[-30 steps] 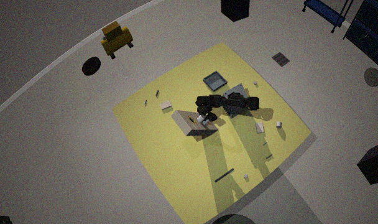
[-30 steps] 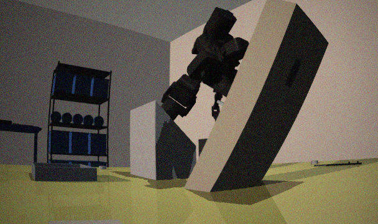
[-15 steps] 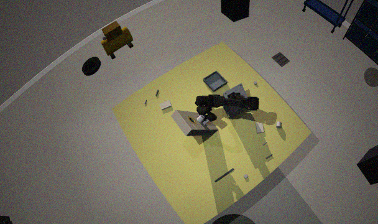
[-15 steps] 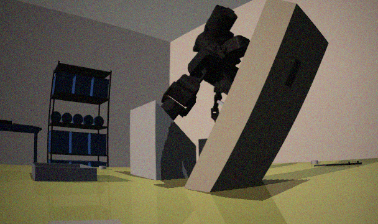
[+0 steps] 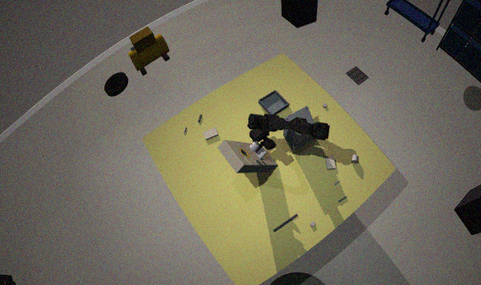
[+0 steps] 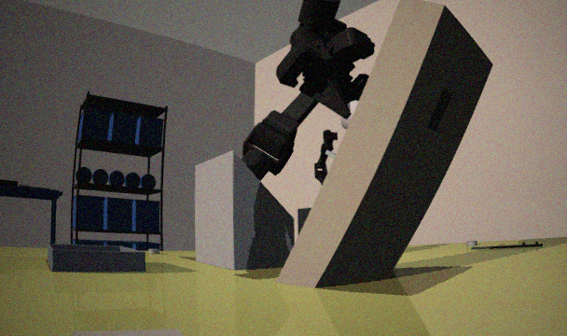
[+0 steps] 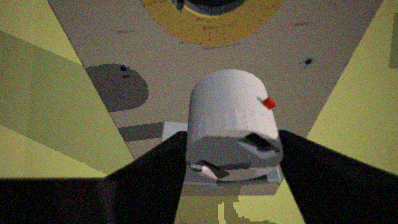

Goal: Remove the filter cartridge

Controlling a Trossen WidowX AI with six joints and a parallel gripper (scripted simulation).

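Now: gripper tip 31 cm past the tray, 30 cm to the left of it and 21 cm above it. From my gripper tip the other things lie so: round filter cartridge: right at my gripper tip; service panel: 7 cm below, 5 cm ahead, 1 cm to the left.
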